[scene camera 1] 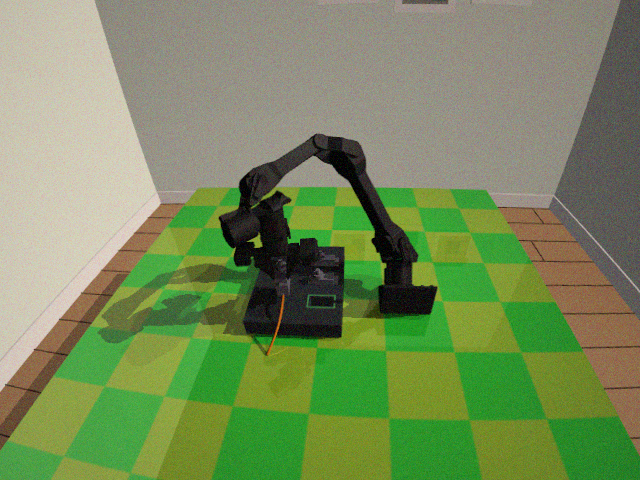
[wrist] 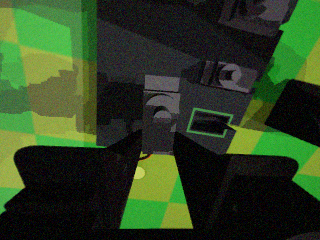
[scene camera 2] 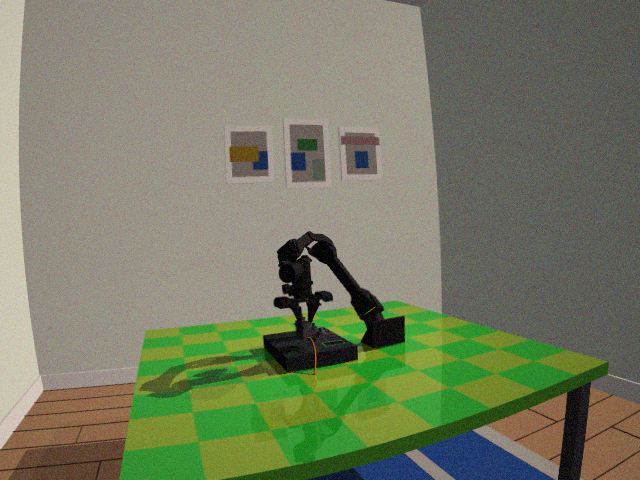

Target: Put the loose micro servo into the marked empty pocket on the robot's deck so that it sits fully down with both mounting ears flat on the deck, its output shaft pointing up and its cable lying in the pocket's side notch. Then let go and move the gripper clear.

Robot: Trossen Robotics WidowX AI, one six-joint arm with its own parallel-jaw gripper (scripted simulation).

Note:
In view: my gripper (scene camera 1: 281,278).
My gripper shows as well in the wrist view (wrist: 157,134) and in scene camera 2 (scene camera 2: 305,325).

